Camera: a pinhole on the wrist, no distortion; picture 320 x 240 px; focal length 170.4 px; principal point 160.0 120.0 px. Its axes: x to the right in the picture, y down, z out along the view. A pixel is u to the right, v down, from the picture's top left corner.
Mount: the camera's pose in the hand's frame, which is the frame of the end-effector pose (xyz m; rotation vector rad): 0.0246 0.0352 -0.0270 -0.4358 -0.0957 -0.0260
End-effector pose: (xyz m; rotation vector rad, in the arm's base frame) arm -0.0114 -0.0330 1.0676 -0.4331 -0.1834 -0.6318
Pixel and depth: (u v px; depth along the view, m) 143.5 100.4 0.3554
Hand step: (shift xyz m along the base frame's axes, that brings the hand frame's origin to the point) 0.0455 0.2664 0.2129
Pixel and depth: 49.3 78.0 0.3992
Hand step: -0.1586 0.3836 0.1931
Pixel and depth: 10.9 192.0 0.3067
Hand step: -0.0432 0.4194 -0.0214
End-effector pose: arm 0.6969 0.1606 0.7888 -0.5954 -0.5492 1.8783
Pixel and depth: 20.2 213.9 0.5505
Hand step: -0.4170 -0.6488 -0.0379
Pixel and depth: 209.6 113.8 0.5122
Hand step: -0.4945 -0.0096 0.1891
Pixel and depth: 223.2 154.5 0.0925
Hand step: -0.1139 0.0107 -0.0240
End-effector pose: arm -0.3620 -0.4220 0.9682 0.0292 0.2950 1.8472
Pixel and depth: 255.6 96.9 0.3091
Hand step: -0.1203 0.1794 0.2827
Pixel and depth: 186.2 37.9 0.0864
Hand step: -0.0284 0.0310 0.0711
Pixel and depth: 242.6 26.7 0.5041
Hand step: 0.0373 0.3069 0.5210
